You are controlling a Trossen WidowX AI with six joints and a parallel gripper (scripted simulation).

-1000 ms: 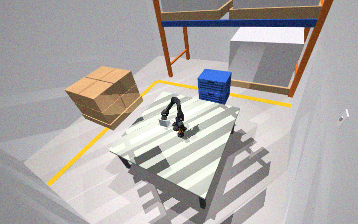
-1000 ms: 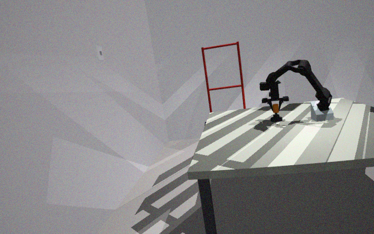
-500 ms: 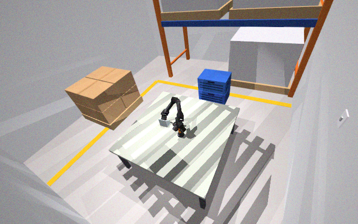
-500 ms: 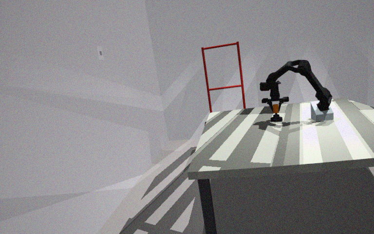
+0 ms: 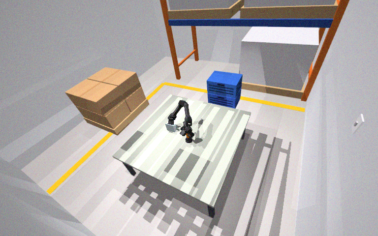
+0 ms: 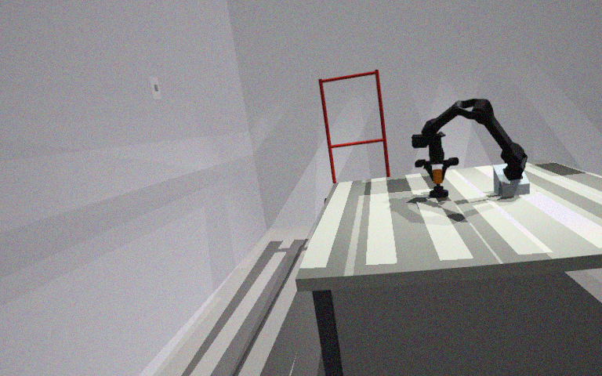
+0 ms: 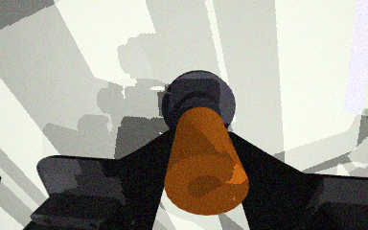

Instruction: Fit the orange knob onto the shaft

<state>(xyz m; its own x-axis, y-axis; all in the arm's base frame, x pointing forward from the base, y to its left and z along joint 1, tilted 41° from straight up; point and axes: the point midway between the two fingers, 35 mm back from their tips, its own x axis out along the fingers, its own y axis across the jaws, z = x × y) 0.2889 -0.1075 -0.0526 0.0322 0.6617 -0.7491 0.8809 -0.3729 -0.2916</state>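
The orange knob is 20 mm above my gripper tip. Also, from my gripper tip: round pedestal (40 mm below).
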